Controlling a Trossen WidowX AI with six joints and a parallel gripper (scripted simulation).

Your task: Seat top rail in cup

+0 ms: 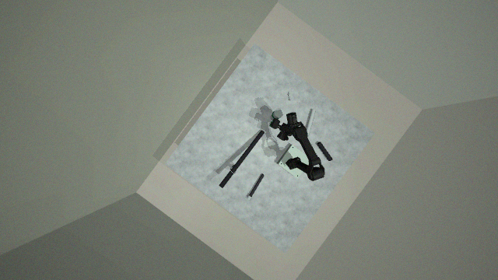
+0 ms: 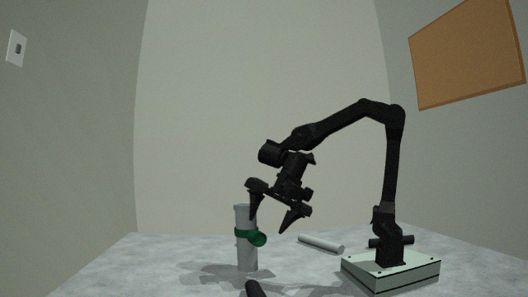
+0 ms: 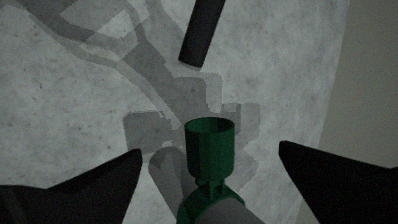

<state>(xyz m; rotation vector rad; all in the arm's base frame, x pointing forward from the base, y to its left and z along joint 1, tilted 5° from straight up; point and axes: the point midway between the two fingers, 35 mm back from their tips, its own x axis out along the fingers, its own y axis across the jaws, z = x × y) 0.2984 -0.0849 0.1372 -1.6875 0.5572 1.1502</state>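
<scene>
The green rail-end cup is 3 cm below my gripper tip, 3 cm ahead of it and 2 cm to the right of it. The rest, counted from my gripper tip: screw-like bit: 29 cm to the right, 15 cm below, 10 cm ahead; light grey tube: 27 cm to the right, 18 cm behind, 14 cm below; short black cylinder: 45 cm behind, 20 cm to the right, 14 cm below.
</scene>
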